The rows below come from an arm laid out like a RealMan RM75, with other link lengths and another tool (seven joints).
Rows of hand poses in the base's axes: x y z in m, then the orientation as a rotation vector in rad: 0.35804, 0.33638, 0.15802, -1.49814, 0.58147, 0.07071; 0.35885, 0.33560, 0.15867, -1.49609, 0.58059, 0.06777; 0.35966, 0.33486, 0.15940, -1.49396, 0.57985, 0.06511; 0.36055, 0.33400, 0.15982, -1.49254, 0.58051, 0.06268; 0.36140, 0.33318, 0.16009, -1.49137, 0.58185, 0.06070; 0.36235, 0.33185, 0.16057, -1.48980, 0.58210, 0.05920; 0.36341, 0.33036, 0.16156, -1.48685, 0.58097, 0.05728; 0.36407, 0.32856, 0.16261, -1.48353, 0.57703, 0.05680; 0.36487, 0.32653, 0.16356, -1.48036, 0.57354, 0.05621; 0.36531, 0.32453, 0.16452, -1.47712, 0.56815, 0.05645; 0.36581, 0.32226, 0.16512, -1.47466, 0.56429, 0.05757; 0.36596, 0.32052, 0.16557, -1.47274, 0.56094, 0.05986; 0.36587, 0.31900, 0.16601, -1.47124, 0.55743, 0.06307; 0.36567, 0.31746, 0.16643, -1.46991, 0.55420, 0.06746; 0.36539, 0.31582, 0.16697, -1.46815, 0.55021, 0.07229; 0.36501, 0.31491, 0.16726, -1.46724, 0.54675, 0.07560; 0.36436, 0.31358, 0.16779, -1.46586, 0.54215, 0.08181; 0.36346, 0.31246, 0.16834, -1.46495, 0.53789, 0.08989; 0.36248, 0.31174, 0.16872, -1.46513, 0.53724, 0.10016; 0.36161, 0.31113, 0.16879, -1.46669, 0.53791, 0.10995
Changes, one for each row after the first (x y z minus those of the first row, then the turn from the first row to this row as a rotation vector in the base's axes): 0.00081, -0.00078, 0.00065, 0.00144, -0.00258, -0.00182; 0.00162, -0.00152, 0.00138, 0.00300, -0.00490, -0.00356; 0.00251, -0.00238, 0.00180, 0.00371, -0.00607, -0.00582; 0.00336, -0.00320, 0.00207, 0.00418, -0.00649, -0.00814; 0.00431, -0.00453, 0.00255, 0.00530, -0.00739, -0.00962; 0.00537, -0.00602, 0.00354, 0.00785, -0.00961, -0.01088; 0.00603, -0.00782, 0.00459, 0.01151, -0.01288, -0.00966; 0.00683, -0.00985, 0.00554, 0.01494, -0.01590, -0.00874; 0.00727, -0.01185, 0.00650, 0.01890, -0.01970, -0.00619; 0.00777, -0.01412, 0.00710, 0.02208, -0.02186, -0.00380; 0.00792, -0.01586, 0.00755, 0.02492, -0.02292, -0.00085; 0.00783, -0.01738, 0.00799, 0.02759, -0.02347, 0.00288; 0.00763, -0.01892, 0.00841, 0.03031, -0.02310, 0.00722; 0.00735, -0.02056, 0.00895, 0.03365, -0.02302, 0.01220; 0.00697, -0.02147, 0.00924, 0.03576, -0.02341, 0.01611; 0.00632, -0.02280, 0.00977, 0.03911, -0.02285, 0.02242; 0.00542, -0.02392, 0.01032, 0.04235, -0.02085, 0.02981; 0.00444, -0.02464, 0.01070, 0.04447, -0.01498, 0.03667; 0.00357, -0.02525, 0.01077, 0.04495, -0.00837, 0.04278
